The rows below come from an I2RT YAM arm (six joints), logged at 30 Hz.
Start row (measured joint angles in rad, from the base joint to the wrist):
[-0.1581, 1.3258, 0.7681, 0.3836, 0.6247, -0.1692]
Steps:
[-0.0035, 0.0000, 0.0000, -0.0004, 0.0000, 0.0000]
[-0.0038, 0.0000, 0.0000, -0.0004, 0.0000, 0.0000]
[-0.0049, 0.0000, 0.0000, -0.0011, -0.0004, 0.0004]
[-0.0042, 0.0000, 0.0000, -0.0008, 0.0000, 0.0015]
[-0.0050, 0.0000, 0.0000, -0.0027, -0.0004, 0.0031]
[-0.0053, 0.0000, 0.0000, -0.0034, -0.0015, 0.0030]
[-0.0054, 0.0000, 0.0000, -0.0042, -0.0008, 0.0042]
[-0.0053, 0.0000, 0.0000, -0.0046, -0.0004, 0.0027]
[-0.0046, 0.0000, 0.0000, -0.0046, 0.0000, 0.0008]
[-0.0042, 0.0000, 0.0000, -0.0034, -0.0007, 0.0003]
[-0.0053, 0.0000, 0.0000, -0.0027, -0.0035, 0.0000]
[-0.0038, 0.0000, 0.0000, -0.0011, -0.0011, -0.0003]
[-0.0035, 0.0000, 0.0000, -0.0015, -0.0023, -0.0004]
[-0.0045, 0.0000, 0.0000, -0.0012, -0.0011, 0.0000]
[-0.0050, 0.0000, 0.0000, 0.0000, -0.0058, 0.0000]
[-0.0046, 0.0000, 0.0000, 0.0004, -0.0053, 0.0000]
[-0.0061, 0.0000, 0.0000, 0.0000, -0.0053, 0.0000]
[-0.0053, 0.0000, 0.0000, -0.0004, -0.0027, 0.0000]
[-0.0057, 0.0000, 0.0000, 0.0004, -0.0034, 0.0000]
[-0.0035, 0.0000, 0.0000, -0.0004, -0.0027, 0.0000]
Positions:
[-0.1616, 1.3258, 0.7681, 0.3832, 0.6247, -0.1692]
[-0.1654, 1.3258, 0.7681, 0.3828, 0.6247, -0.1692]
[-0.1703, 1.3258, 0.7681, 0.3817, 0.6243, -0.1688]
[-0.1745, 1.3258, 0.7681, 0.3809, 0.6243, -0.1673]
[-0.1795, 1.3258, 0.7681, 0.3782, 0.6239, -0.1642]
[-0.1848, 1.3258, 0.7681, 0.3748, 0.6224, -0.1612]
[-0.1902, 1.3258, 0.7681, 0.3706, 0.6216, -0.1570]
[-0.1955, 1.3258, 0.7681, 0.3660, 0.6212, -0.1543]
[-0.2001, 1.3258, 0.7681, 0.3614, 0.6212, -0.1535]
[-0.2043, 1.3258, 0.7681, 0.3580, 0.6205, -0.1532]
[-0.2096, 1.3258, 0.7681, 0.3553, 0.6170, -0.1532]
[-0.2134, 1.3258, 0.7681, 0.3542, 0.6159, -0.1535]
[-0.2169, 1.3258, 0.7681, 0.3527, 0.6136, -0.1539]
[-0.2214, 1.3258, 0.7681, 0.3515, 0.6125, -0.1539]
[-0.2264, 1.3258, 0.7681, 0.3515, 0.6067, -0.1539]
[-0.2310, 1.3258, 0.7681, 0.3519, 0.6014, -0.1539]
[-0.2371, 1.3258, 0.7681, 0.3519, 0.5961, -0.1539]
[-0.2424, 1.3258, 0.7681, 0.3515, 0.5934, -0.1539]
[-0.2481, 1.3258, 0.7681, 0.3519, 0.5900, -0.1539]
[-0.2516, 1.3258, 0.7681, 0.3515, 0.5873, -0.1539]

